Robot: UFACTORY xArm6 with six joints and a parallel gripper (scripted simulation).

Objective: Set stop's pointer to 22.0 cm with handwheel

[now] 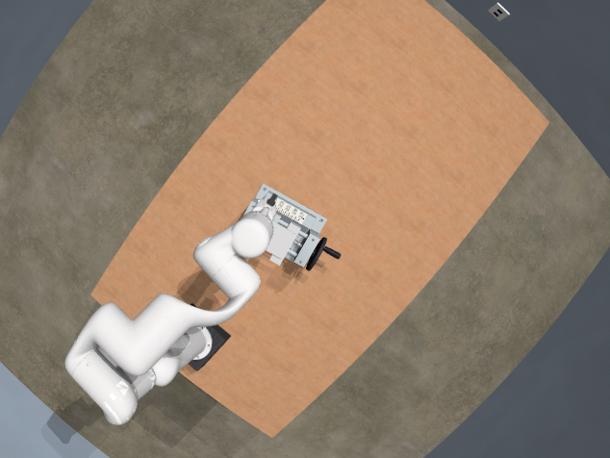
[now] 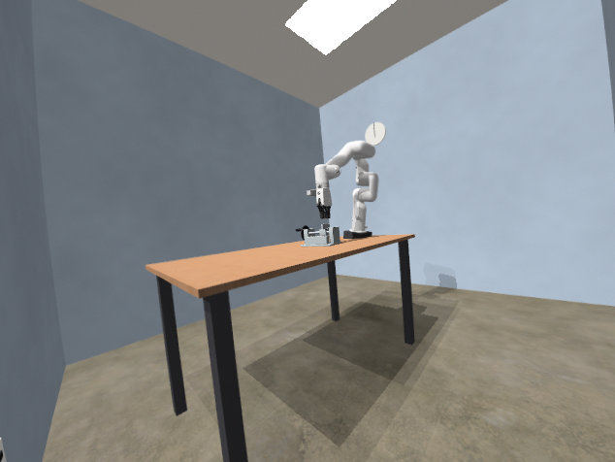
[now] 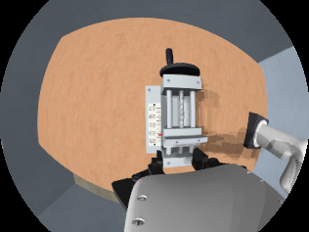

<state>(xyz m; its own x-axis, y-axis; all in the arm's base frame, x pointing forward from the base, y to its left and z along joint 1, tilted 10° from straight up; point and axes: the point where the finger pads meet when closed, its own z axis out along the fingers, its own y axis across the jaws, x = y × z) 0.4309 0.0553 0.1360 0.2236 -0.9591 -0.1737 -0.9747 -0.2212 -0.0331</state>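
My gripper is now 180 mm to the left of the handwheel, 80 mm above it and 30 mm short of it.
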